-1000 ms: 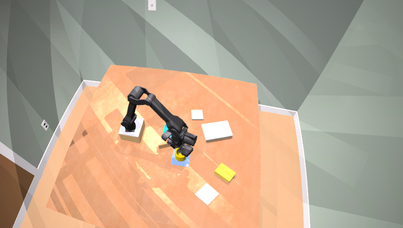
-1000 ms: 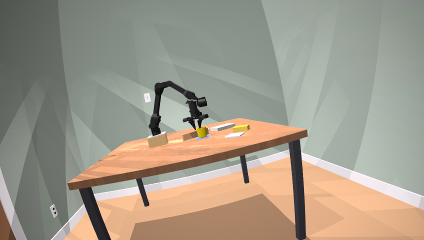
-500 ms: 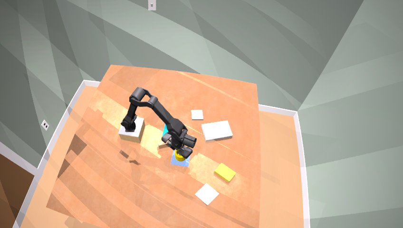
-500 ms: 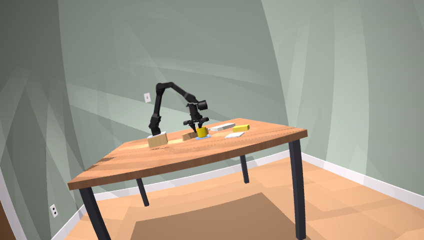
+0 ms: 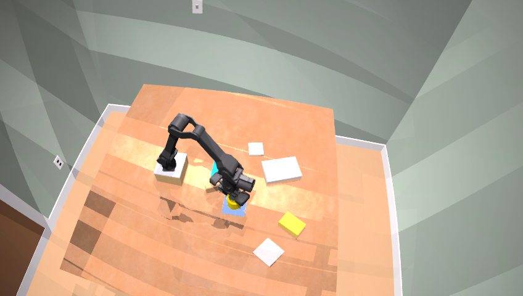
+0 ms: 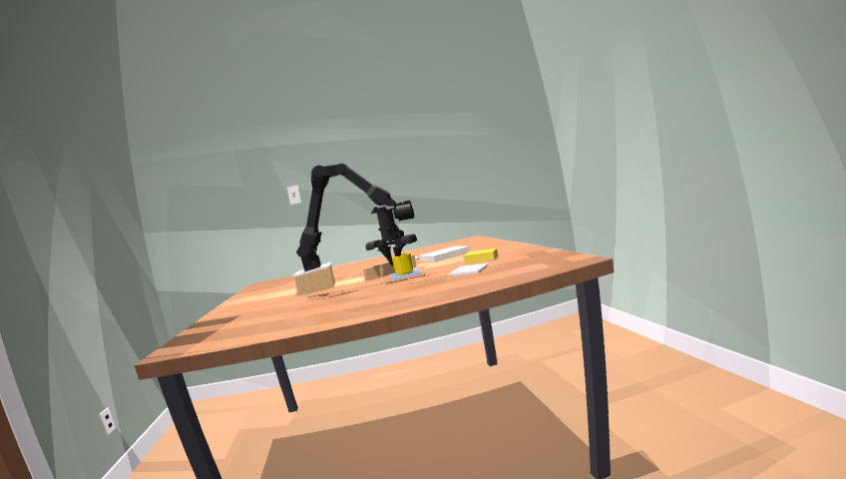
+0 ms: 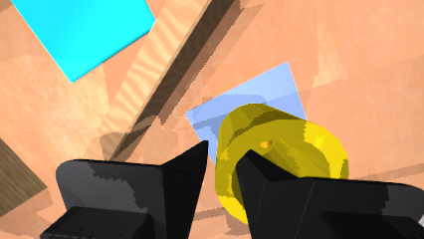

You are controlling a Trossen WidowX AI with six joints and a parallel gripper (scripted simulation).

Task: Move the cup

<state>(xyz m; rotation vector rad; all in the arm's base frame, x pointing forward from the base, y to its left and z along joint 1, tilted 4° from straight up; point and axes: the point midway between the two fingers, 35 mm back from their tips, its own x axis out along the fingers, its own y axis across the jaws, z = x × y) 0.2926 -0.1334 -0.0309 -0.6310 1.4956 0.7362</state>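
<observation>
My gripper tip is 170 mm to the right of the cyan pad, 50 mm above it and 30 mm past it. Also, from my gripper tip: wooden bar 70 mm to the left, 20 mm below; then yellow block 280 mm ahead, 140 mm to the right, 20 mm below; then yellow cup 20 mm to the right, 20 mm ahead.
</observation>
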